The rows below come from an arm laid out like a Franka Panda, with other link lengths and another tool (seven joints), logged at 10 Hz.
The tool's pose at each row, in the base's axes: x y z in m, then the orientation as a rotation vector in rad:
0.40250, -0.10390, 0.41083, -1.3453, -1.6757, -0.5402
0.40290, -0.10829, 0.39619, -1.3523, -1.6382, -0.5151
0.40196, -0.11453, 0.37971, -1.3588, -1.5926, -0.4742
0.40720, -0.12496, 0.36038, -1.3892, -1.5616, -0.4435
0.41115, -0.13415, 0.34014, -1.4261, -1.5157, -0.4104
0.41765, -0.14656, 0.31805, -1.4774, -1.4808, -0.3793
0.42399, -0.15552, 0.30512, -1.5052, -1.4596, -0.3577
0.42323, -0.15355, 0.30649, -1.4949, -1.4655, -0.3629
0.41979, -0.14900, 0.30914, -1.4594, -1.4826, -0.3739
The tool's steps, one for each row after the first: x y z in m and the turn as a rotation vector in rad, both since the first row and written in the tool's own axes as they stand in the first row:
-0.01469, 0.00177, 0.00384, 0.0162, 0.0157, 0.0342
-0.03192, 0.00207, 0.00765, 0.0435, 0.0318, 0.0793
-0.05388, 0.00733, 0.00737, 0.0477, 0.0288, 0.1230
-0.07592, 0.01196, 0.00898, 0.0502, 0.0315, 0.1790
-0.10128, 0.01829, 0.00809, 0.0407, 0.0191, 0.2340
-0.11707, 0.02383, 0.00531, 0.0383, 0.0117, 0.2669
-0.11484, 0.02348, 0.00643, 0.0411, 0.0148, 0.2570
-0.11012, 0.02121, 0.00991, 0.0553, 0.0249, 0.2275

